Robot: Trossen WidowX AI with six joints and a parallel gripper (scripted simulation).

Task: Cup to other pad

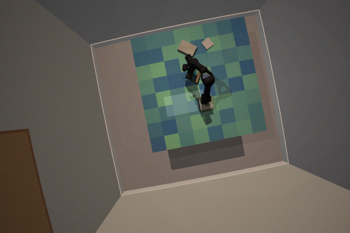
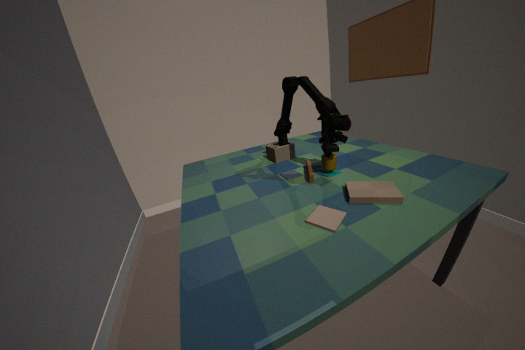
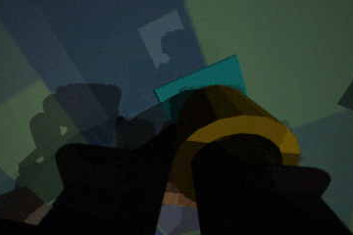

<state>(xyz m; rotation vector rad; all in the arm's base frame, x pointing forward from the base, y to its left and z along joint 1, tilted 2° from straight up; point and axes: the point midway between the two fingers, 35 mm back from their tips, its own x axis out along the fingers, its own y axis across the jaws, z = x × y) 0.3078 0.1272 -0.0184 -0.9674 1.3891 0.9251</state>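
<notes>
Right now my gripper tip is 3 cm short of the teal pad, 1 cm to the left of it and 6 cm above it. Also, from my gripper tip: yellow cup (2 cm ahead, 1 cm to the right); brown upright bar (1 cm behind, 10 cm to the right, 4 cm below); greyish-blue pad (5 cm behind, 19 cm to the right, 6 cm below).
</notes>
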